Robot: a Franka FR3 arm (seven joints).
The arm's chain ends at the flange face. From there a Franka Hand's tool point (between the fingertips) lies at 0.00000 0.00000 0.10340 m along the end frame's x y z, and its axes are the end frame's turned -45 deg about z.
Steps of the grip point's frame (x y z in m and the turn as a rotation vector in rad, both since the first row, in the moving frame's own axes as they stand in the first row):
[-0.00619 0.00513 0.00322 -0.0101 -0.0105 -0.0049]
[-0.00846 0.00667 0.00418 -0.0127 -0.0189 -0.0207]
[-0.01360 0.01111 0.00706 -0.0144 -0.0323 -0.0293]
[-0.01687 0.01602 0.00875 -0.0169 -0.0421 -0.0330]
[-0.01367 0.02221 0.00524 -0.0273 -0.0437 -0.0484]
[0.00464 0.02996 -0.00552 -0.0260 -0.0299 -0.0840]
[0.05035 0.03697 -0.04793 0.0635 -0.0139 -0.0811]
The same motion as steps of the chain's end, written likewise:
[-0.00072 0.00650 0.00323 -0.0146 -0.0003 -0.0049]
[-0.00084 0.00838 0.00421 -0.0223 -0.0044 -0.0207]
[-0.00050 0.01404 0.00712 -0.0330 -0.0127 -0.0293]
[0.00117 0.01891 0.00886 -0.0417 -0.0178 -0.0330]
[0.00711 0.02016 0.00538 -0.0502 -0.0116 -0.0484]
[0.02458 0.01381 -0.00544 -0.0395 -0.0028 -0.0840]
[0.06754 -0.00607 -0.04771 0.0351 -0.0547 -0.0811]

